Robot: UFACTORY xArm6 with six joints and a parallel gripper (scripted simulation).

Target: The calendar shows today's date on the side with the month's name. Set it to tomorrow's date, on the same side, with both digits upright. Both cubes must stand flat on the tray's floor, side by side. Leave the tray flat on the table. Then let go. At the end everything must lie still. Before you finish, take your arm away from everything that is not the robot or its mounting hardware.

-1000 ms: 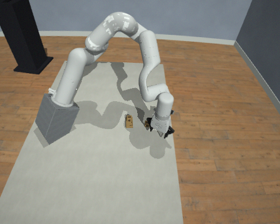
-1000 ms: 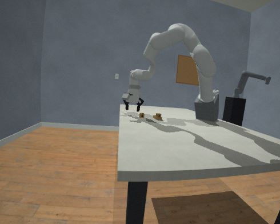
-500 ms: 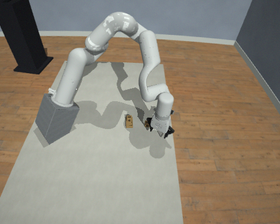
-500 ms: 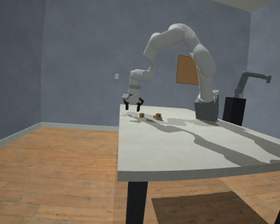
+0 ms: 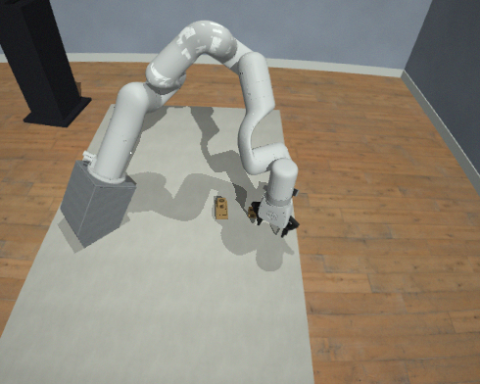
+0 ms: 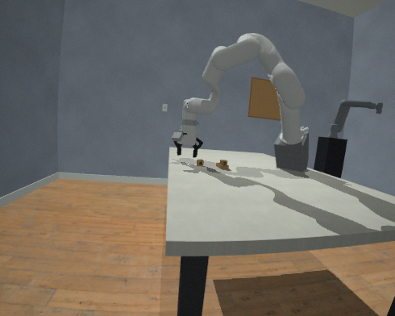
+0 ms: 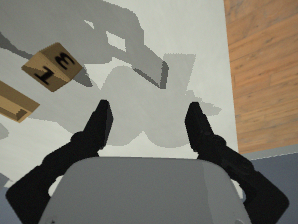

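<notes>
The wooden digit cube lies 7 cm behind my hand, 7 cm to the left of it and 3 cm below it. From my hand the other things lie so: wooden calendar tray (19 cm behind, 6 cm to the left, 3 cm below).
</notes>
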